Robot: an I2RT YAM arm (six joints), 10 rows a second.
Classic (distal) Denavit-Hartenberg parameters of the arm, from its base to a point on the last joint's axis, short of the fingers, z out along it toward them. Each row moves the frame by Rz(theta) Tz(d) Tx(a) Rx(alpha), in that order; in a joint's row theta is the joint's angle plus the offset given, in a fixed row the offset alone. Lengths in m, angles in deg.
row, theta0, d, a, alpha
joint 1, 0.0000, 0.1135, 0.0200, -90.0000
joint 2, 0.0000, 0.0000, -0.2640, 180.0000
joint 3, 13.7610, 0.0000, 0.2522, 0.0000
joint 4, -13.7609, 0.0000, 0.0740, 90.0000
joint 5, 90.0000, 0.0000, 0.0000, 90.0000
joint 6, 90.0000, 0.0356, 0.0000, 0.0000
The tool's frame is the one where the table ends.
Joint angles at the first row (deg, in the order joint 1, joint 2, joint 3, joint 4, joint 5, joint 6):
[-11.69, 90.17, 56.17, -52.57, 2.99, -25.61]
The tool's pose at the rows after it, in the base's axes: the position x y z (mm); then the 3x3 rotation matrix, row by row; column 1 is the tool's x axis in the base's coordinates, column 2 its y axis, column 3 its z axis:
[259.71 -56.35 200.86], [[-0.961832 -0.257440 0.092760], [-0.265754 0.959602 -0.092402], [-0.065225 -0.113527 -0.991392]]
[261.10 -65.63 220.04], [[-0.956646 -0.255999 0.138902], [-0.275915 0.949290 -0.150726], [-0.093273 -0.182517 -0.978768]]
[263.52 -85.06 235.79], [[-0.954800 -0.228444 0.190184], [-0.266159 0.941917 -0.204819], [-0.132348 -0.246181 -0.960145]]
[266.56 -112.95 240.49], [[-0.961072 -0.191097 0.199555], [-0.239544 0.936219 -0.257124], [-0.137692 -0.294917 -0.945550]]
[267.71 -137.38 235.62], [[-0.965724 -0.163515 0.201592], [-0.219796 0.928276 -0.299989], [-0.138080 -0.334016 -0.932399]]
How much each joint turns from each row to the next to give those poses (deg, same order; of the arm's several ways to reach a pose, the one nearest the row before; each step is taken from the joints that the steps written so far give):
[0.00, -2.18, 2.51, -1.81, 1.12, -1.54]
[-1.55, -1.65, 2.66, -0.78, 2.49, -2.25]
[-3.61, -0.58, 2.67, 1.02, 1.50, -3.07]
[-4.95, 1.69, 2.35, 1.76, 1.37, -3.50]
[-4.13, 1.89, 0.43, 3.45, 0.99, -3.12]

